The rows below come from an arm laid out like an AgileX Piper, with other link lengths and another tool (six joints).
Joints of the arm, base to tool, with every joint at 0 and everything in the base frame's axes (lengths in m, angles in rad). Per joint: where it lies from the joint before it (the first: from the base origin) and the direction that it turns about. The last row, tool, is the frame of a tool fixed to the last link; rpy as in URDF.
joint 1: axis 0 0 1 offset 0 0 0.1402
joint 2: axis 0 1 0 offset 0 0 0
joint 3: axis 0 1 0 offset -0.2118 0 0.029
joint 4: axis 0.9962 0 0.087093 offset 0.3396 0 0.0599
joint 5: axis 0 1 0 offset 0 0 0
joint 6: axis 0.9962 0 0.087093 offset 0.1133 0 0.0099
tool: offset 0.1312 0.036 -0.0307 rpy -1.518 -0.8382 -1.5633
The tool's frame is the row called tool.
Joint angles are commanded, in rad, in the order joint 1, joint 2, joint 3, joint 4, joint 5, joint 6. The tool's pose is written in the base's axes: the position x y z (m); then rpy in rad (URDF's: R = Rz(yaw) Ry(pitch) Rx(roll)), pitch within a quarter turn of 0, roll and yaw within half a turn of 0. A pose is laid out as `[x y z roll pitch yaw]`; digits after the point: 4 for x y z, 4 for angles.
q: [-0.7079 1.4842 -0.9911 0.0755 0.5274 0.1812]
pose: [0.3813 -0.2549 0.0341 -2.5840 -0.2521 -1.7294]
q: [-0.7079 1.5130 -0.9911 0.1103 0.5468 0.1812]
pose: [0.3798 -0.2463 0.0208 -2.6088 -0.1993 -1.7364]
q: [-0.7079 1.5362 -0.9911 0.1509 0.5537 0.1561]
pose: [0.3802 -0.2394 0.0113 -2.6212 -0.1647 -1.7299]
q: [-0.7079 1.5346 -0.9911 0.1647 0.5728 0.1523]
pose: [0.3789 -0.2350 0.0110 -2.6296 -0.1459 -1.7288]
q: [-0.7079 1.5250 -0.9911 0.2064 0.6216 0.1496]
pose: [0.3776 -0.2233 0.0135 -2.6414 -0.0918 -1.7351]
